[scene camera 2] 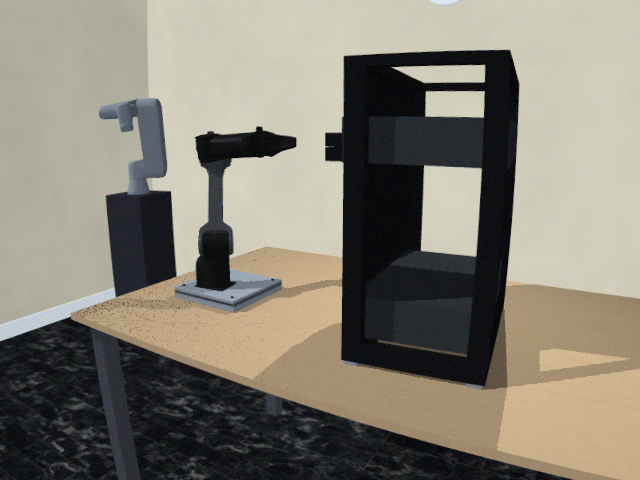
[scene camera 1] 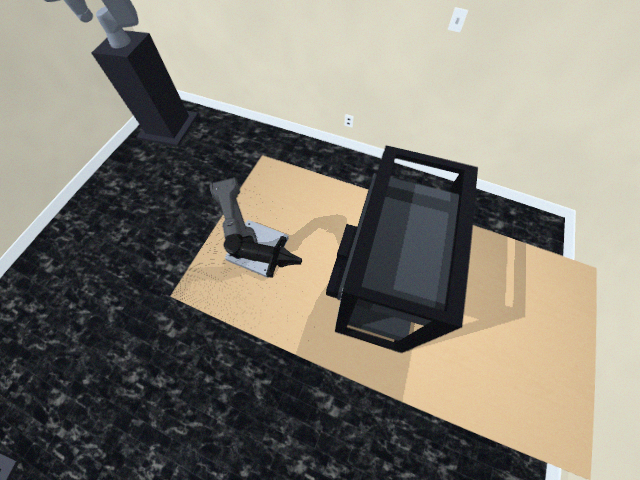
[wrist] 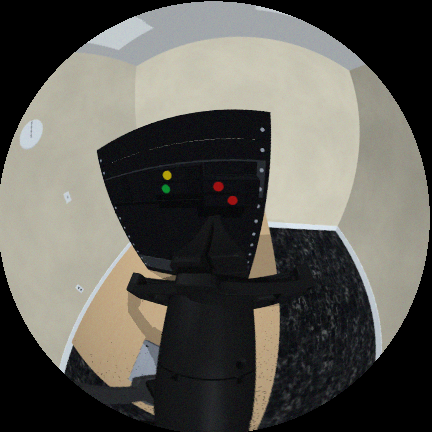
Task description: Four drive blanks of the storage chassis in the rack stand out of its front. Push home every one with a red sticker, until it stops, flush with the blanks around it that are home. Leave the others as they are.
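The storage chassis (scene camera 1: 413, 232) (scene camera 2: 426, 142) sits in the upper part of the black rack (scene camera 1: 463, 258) (scene camera 2: 354, 206). In the wrist view, two dark blanks with red stickers, an upper one (wrist: 218, 186) and a lower one (wrist: 232, 200), are at the right of the chassis front. Left of them are a blank with a yellow sticker (wrist: 167, 175) and, below it, one with a green sticker (wrist: 166, 189). Protruding blanks (scene camera 1: 337, 276) (scene camera 2: 333, 146) show in both scene views. My gripper (scene camera 1: 300, 261) (scene camera 2: 295, 142) (wrist: 215, 221) is shut and empty, its tips apart from the blanks and pointing toward the rack.
The rack stands on the wooden table (scene camera 1: 547, 361) (scene camera 2: 310, 397). A second dark unit (scene camera 2: 418, 320) is low in the rack. My arm's base plate (scene camera 1: 248, 265) (scene camera 2: 253, 289) is in front of the rack. Another arm stands on a dark pedestal (scene camera 1: 139, 87) (scene camera 2: 139, 237) beyond the table.
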